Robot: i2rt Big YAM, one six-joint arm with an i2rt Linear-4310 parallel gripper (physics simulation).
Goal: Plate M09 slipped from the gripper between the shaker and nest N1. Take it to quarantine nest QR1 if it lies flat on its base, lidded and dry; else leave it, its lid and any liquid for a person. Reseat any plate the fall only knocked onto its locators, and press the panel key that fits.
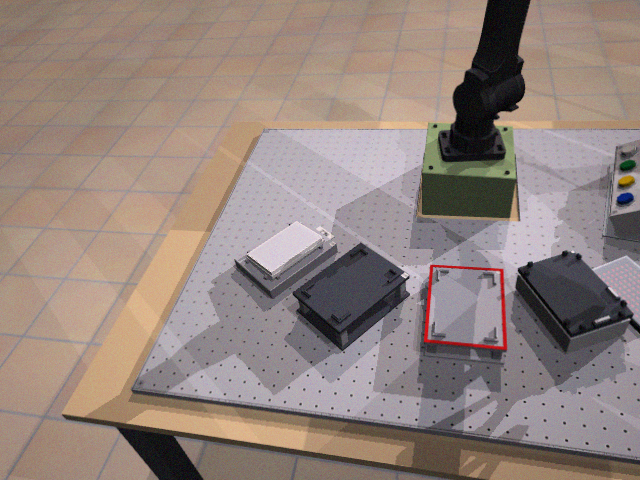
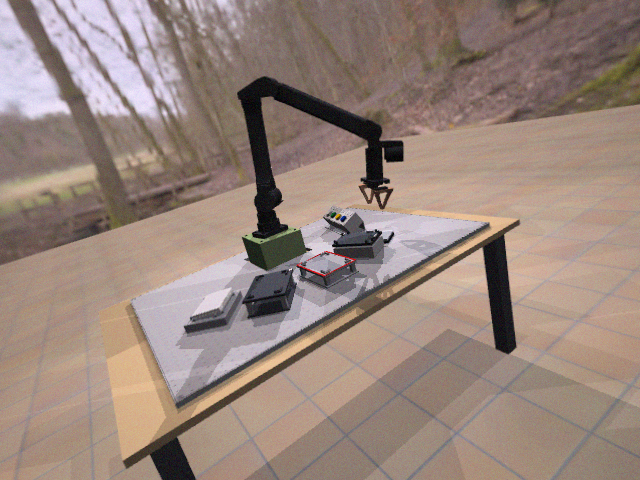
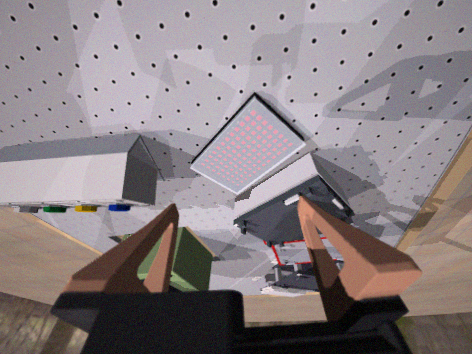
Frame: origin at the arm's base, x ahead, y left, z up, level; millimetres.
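Seen in the pictures: gripper, fingertip midpoint: (image 2: 375, 206) (image 3: 237, 205); arm's base, link origin: (image 1: 470, 147) (image 2: 270, 232).
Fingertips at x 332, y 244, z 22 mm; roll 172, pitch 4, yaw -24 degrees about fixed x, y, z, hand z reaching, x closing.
Note:
Offsets run from my fingertips to a thing's middle. "spot": to the spot under its first point. Level surfaces: height alone.
A rectangular, plate-like piece with a grid of pink dots {spot: 43 mm right, 34 mm back, 102 mm down} (image 1: 622, 279) (image 3: 247, 147) lies beside a dark-topped box with corner posts {spot: 153 mm right, 31 mm ahead, 61 mm down} (image 1: 568, 297) (image 2: 356, 239) (image 3: 275, 220); I cannot read a label or tell if it is lidded, dry or level. A red-edged stand with corner locators {spot: 308 mm right, 34 mm ahead, 76 mm down} (image 1: 465, 310) (image 2: 326, 263) holds no plate. A white plate {617 mm right, 140 mm back, 81 mm down} (image 1: 286, 248) (image 2: 214, 302) rests on a grey base {620 mm right, 143 mm back, 99 mm down} (image 1: 305, 269) at far left; its seating is unclear. The key panel {48 mm left, 237 mm back, 74 mm down} (image 1: 625, 214) (image 2: 351, 221) (image 3: 65, 180) has green, yellow and blue keys. My gripper (image 2: 375, 205) (image 3: 237, 205) is open and empty, high above the table.
A dark raised block with corner locators {490 mm right, 25 mm back, 87 mm down} (image 1: 351, 284) (image 2: 268, 286) stands between the white plate and the red-edged stand. The green arm base (image 1: 467, 193) (image 2: 276, 250) (image 3: 192, 257) stands at the back. The wooden table edge (image 1: 289, 418) borders the perforated board {116 mm down} (image 1: 248, 361).

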